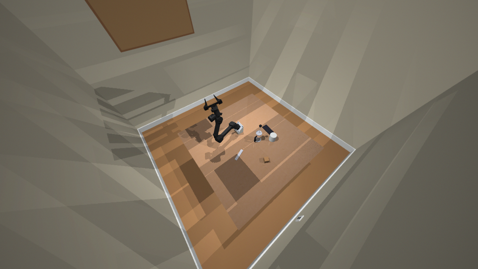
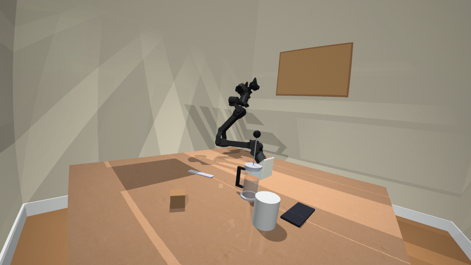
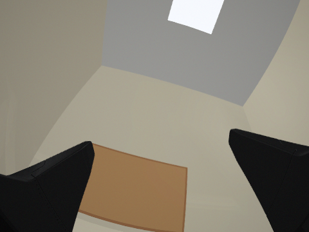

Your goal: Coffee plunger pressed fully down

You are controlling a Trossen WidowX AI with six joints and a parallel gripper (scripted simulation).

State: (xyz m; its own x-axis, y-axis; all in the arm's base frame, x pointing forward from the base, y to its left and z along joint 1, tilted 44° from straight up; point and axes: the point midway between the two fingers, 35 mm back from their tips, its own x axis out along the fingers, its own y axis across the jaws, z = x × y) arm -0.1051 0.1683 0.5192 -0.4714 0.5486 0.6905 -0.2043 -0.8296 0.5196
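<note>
Right now the coffee press is 370 mm ahead of my gripper tip, 360 mm to the left of it and 470 mm below it. Round my gripper tip: dark flat slab: 320 mm ahead, 580 mm to the left, 600 mm below; white cylinder: 460 mm ahead, 520 mm to the left, 550 mm below.
</note>
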